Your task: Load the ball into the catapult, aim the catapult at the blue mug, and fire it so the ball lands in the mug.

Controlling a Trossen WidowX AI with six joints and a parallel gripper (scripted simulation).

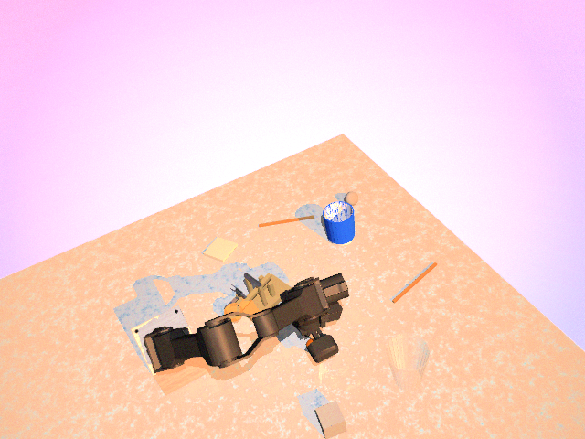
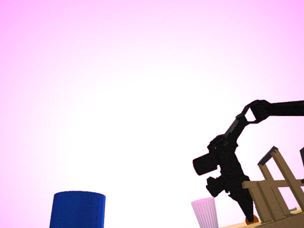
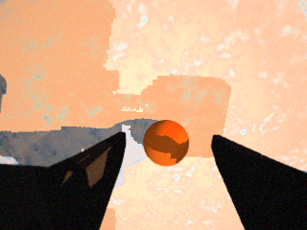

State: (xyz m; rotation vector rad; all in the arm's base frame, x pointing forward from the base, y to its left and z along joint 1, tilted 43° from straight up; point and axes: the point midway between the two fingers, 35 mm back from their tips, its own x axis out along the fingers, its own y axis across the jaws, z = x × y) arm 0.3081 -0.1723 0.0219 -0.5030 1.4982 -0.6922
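The wooden catapult is 210 mm to the left of my gripper tip, 60 mm behind it and 40 mm above it. From my gripper tip the other things lie so: translucent cup (200 mm to the right, 130 mm ahead, 20 mm above); then small box (190 mm to the right, 80 mm behind, 10 mm above); then orange ball (right at my gripper tip).
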